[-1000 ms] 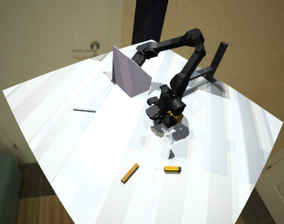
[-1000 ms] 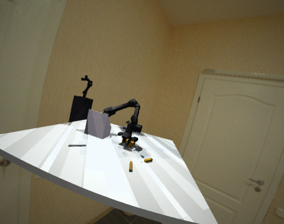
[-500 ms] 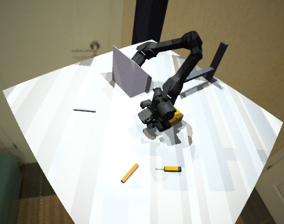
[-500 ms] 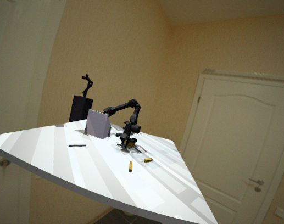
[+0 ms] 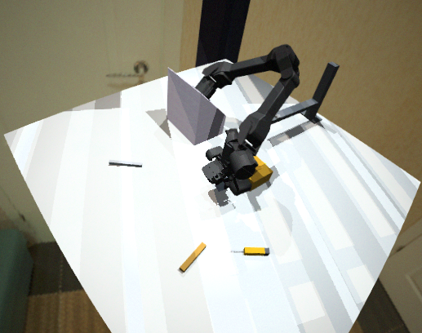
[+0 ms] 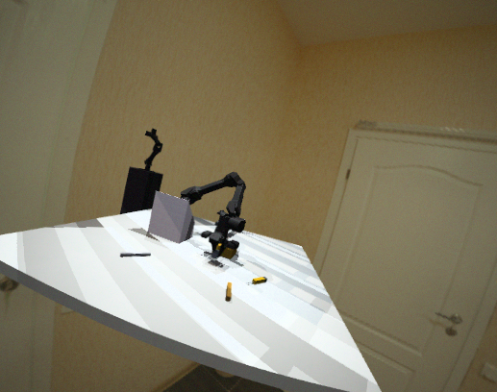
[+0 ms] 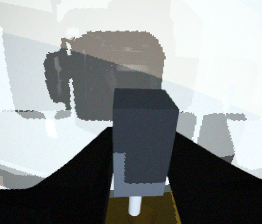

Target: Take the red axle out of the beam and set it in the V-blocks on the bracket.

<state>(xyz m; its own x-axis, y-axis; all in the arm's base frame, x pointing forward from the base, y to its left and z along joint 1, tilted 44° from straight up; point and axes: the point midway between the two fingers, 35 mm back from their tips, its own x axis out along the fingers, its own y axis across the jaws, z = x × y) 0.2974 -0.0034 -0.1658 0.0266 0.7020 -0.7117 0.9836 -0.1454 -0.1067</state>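
Now: the yellow beam 130 mm to the left of my gripper tip and 10 mm ahead of it. Round my gripper tip: grey-blue block (20 mm to the left, 10 mm above); wooden bar (230 mm to the right, 130 mm ahead, 20 mm below); yellow-handled tool (230 mm ahead, 80 mm to the right, 20 mm below).
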